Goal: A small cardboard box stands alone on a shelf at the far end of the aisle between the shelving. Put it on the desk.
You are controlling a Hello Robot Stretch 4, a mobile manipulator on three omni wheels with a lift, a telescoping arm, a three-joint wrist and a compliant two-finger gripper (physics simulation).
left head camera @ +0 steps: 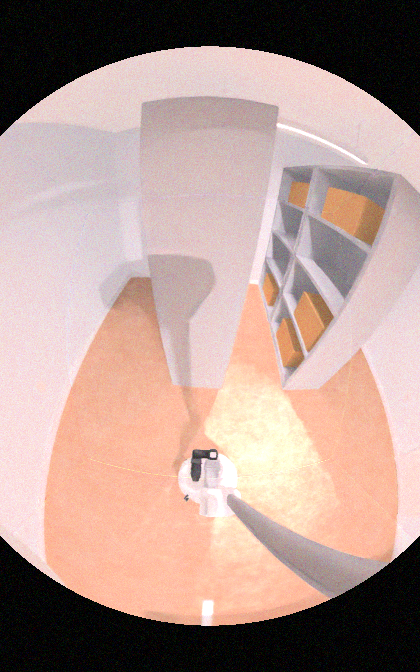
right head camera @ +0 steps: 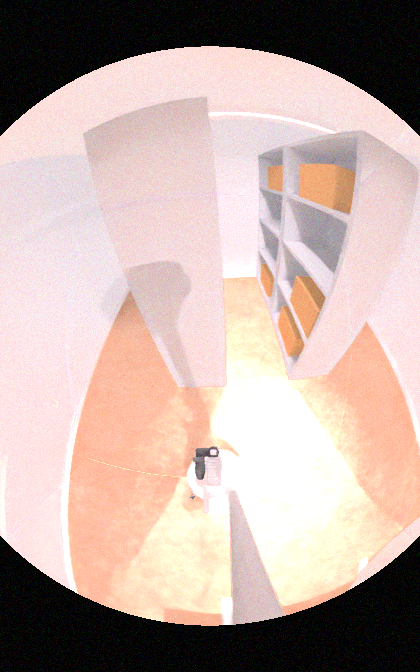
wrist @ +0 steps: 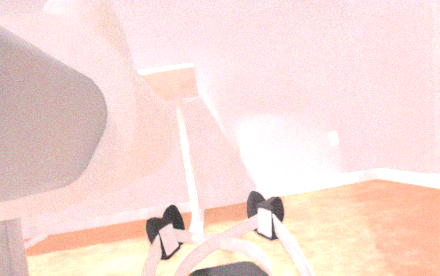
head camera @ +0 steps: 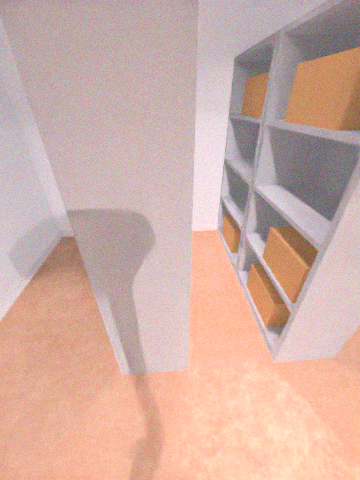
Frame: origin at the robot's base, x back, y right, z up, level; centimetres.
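Where they show: gripper, fingertip midpoint: point(wrist: 215, 213).
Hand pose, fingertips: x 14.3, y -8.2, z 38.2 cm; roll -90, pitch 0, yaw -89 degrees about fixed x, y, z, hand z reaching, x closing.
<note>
After its pixels a point has its place.
The small cardboard box of the task cannot be picked out; no box is seen standing alone at the aisle's far end. The aisle runs between a tall left shelving unit point(head camera: 135, 125) @(x -80.5, y -8.7, z 146.8 cm) point(left head camera: 210, 215) point(right head camera: 165, 200), seen from its end panel with its shelves hidden, and a right shelving unit point(head camera: 325, 300) @(x -81.4, y 83.2, z 61.7 cm) point(left head camera: 370, 290) point(right head camera: 375, 240). In the wrist view, part of the desk point(wrist: 188, 160) @(x 163.3, y 7.6, z 39.8 cm) shows, with a pale leg and the underside of its top. My gripper point(wrist: 215, 213) @(x 14.3, y -8.2, z 38.2 cm) is open and empty, its two dark fingertips well apart, away from the shelving and the desk.
Several orange-brown boxes stand in the right unit, among them a large upper one point(head camera: 325, 92) @(x -118.9, y 71.6, z 155.6 cm) point(left head camera: 350, 210) point(right head camera: 322, 185) and a lower one point(head camera: 290, 260) @(x -103.4, y 71.8, z 72.5 cm) point(left head camera: 312, 317) point(right head camera: 306, 300). A wall closes the aisle's far end. A wall runs left of the left unit.
</note>
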